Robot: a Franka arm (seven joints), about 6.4 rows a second.
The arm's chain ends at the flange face. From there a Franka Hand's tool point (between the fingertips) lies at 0.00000 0.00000 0.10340 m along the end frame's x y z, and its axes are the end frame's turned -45 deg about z.
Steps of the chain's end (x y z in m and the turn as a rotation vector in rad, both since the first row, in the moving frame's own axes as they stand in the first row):
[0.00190, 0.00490, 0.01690, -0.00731, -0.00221, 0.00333]
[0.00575, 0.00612, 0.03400, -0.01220, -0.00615, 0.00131]
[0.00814, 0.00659, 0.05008, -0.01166, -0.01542, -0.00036]
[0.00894, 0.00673, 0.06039, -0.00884, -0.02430, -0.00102]
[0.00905, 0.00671, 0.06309, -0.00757, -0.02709, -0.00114]
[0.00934, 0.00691, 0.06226, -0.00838, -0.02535, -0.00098]
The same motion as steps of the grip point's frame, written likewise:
[-0.00282, 0.00518, 0.01690, -0.00361, -0.00673, 0.00333]
[-0.00160, 0.00883, 0.03399, -0.00428, -0.01298, 0.00131]
[-0.00088, 0.01014, 0.05006, 0.00266, -0.01915, -0.00036]
[-0.00086, 0.00995, 0.06036, 0.01093, -0.02343, -0.00102]
[-0.00088, 0.00972, 0.06305, 0.01380, -0.02451, -0.00114]
[-0.00075, 0.01025, 0.06222, 0.01200, -0.02385, -0.00098]

